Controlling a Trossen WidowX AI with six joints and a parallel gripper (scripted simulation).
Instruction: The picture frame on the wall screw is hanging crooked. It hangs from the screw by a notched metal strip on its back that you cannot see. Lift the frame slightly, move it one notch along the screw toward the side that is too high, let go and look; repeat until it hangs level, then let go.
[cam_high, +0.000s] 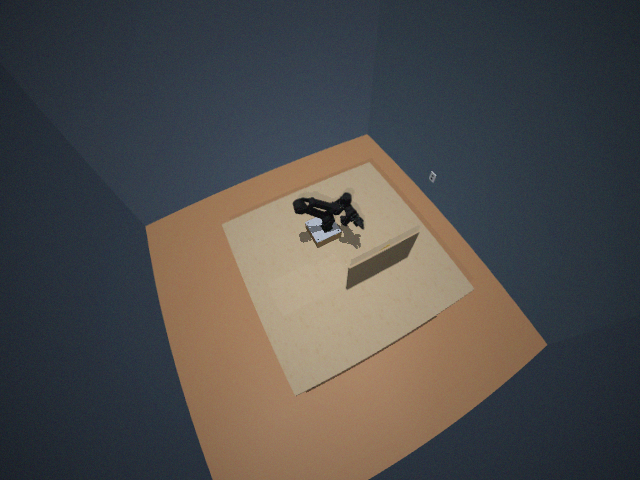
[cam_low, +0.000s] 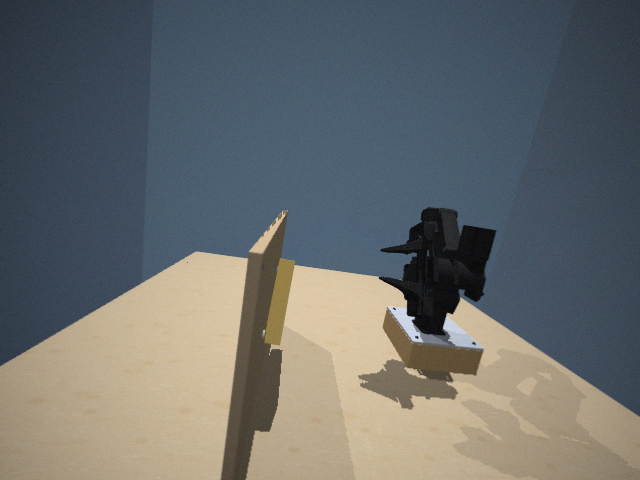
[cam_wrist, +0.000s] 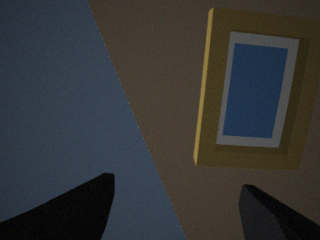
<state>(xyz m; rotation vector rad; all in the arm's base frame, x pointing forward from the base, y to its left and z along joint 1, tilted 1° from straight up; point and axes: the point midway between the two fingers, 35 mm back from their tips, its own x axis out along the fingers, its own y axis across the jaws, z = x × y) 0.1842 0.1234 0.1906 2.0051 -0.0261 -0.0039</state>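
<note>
Now: the picture frame 19 cm ahead of my gripper tip, 9 cm below it and 2 cm to the left of it. Also, from my gripper tip: wooden wall panel: 20 cm ahead, 10 cm below, 1 cm to the left.
</note>
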